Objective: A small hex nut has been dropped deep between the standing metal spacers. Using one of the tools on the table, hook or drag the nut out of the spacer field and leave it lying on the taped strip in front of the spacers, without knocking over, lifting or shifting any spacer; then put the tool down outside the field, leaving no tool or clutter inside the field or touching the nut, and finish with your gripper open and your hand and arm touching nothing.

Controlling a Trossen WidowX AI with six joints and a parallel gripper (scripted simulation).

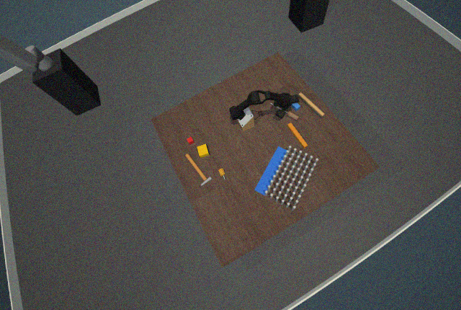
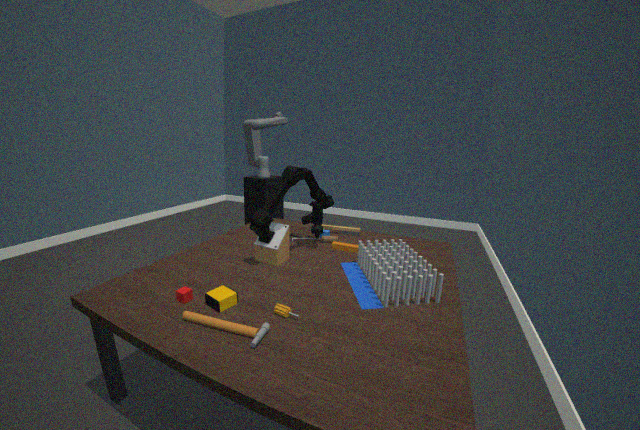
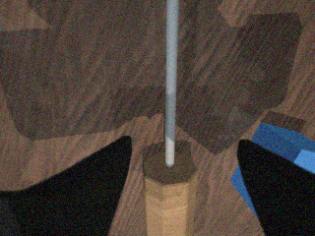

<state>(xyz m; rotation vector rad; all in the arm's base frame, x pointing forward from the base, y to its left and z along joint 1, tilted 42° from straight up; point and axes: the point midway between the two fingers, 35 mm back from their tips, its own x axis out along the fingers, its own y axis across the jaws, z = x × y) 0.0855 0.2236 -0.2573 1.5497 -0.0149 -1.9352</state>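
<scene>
My gripper tip is 30 mm past the rod, 20 mm to the left of it and 20 mm above it. Also, from my gripper tip: blue block: 100 mm to the left, 20 mm below; then orange bar: 230 mm ahead, 20 mm to the right, 20 mm below; then blue taped strip: 380 mm ahead, 320 mm to the right, 40 mm below.
</scene>
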